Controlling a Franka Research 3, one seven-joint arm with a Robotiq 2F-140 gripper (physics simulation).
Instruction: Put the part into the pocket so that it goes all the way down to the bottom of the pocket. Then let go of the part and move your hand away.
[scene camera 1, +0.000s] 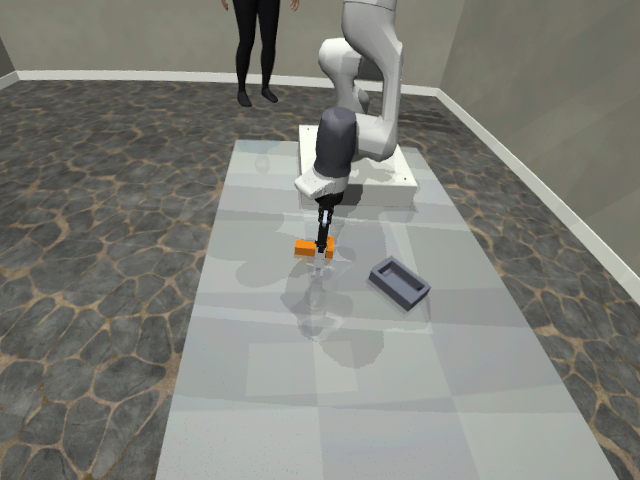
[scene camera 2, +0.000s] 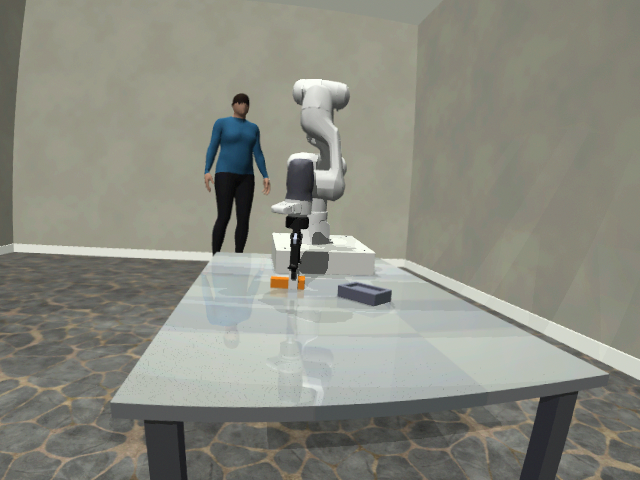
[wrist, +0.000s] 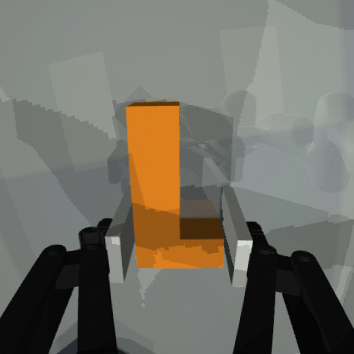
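Observation:
The orange L-shaped part (scene camera 1: 305, 248) (scene camera 2: 279, 282) (wrist: 156, 175) lies flat on the table, its long leg pointing left in the scene views. My gripper (scene camera 1: 321, 252) (scene camera 2: 293, 281) (wrist: 179, 204) points down and is shut on the part near its short-foot end. In the wrist view one pad is against the long leg's outer side and the other against the end of the short foot. The nearer finger hides some of the part in the scene views. The dark grey block with the pocket (scene camera 1: 388, 290) (scene camera 2: 356, 296) stands apart to the right, turned at an angle, its pocket facing up.
The glossy table (scene camera 1: 268, 434) (scene camera 2: 248, 382) carries the white robot base (scene camera 1: 356, 195) (scene camera 2: 351, 264) behind the part. A person (scene camera 1: 247, 49) (scene camera 2: 235, 149) stands beyond the table's far end, to the left.

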